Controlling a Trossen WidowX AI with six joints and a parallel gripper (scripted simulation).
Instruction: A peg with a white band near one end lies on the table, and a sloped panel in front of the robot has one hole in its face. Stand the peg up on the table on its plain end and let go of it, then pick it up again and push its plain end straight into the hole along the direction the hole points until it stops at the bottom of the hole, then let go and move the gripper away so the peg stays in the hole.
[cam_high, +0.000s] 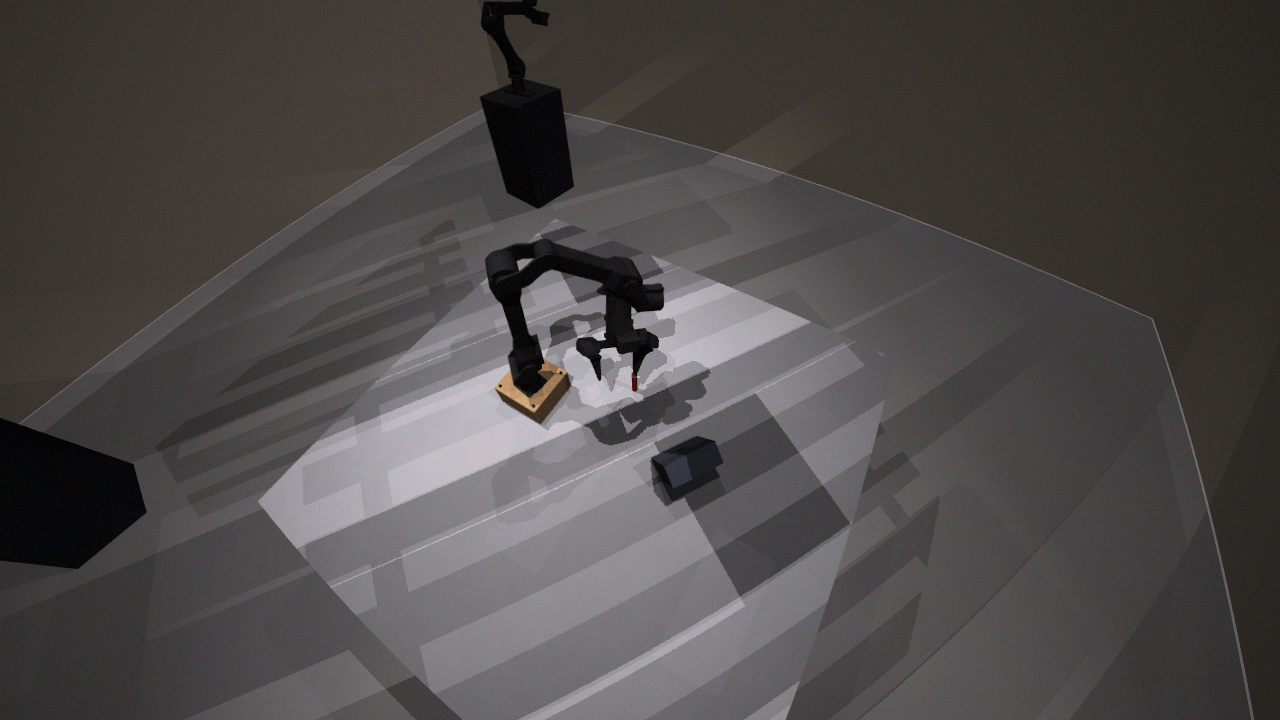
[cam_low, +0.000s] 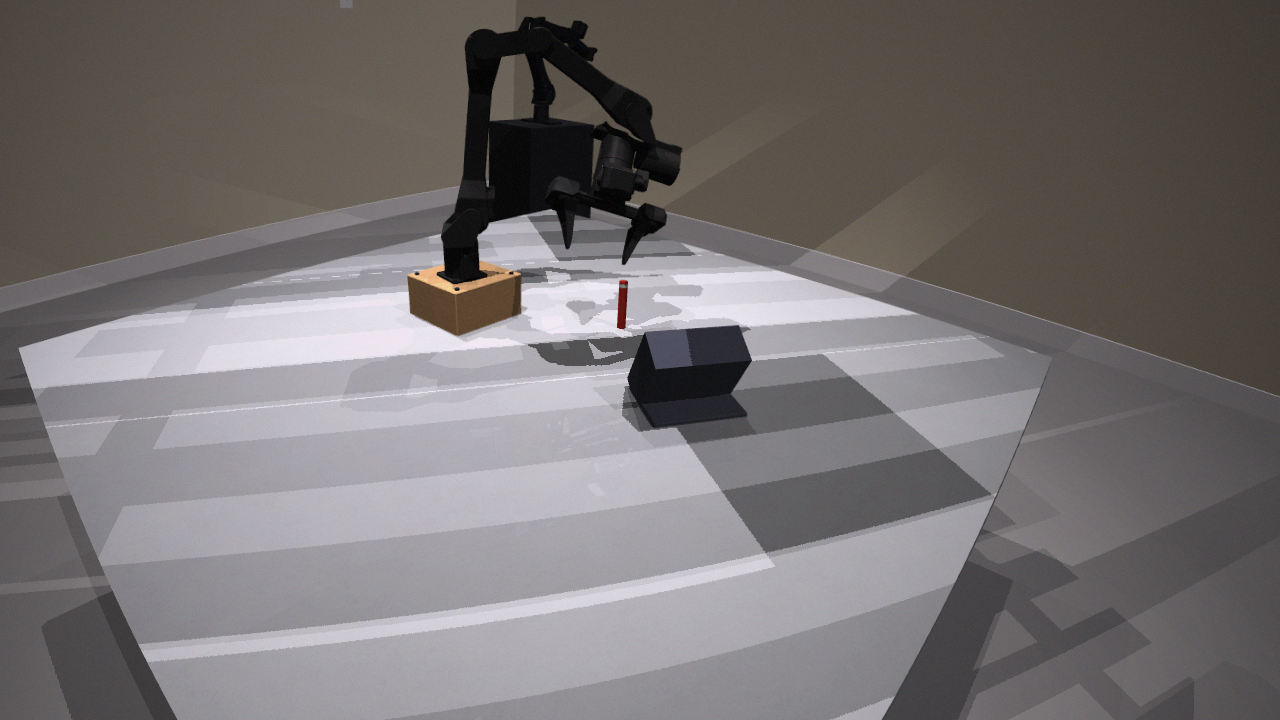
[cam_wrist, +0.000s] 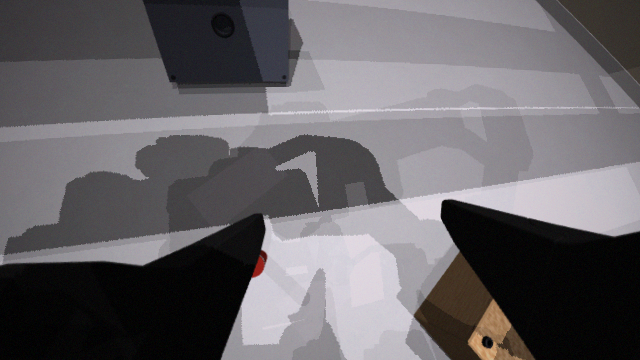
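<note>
Right now my gripper tip is 70 mm above the red peg and 60 mm to the right of it. From my gripper tip the other things lie so: dark grey sloped panel: 240 mm ahead, 90 mm below, 40 mm to the right.
</note>
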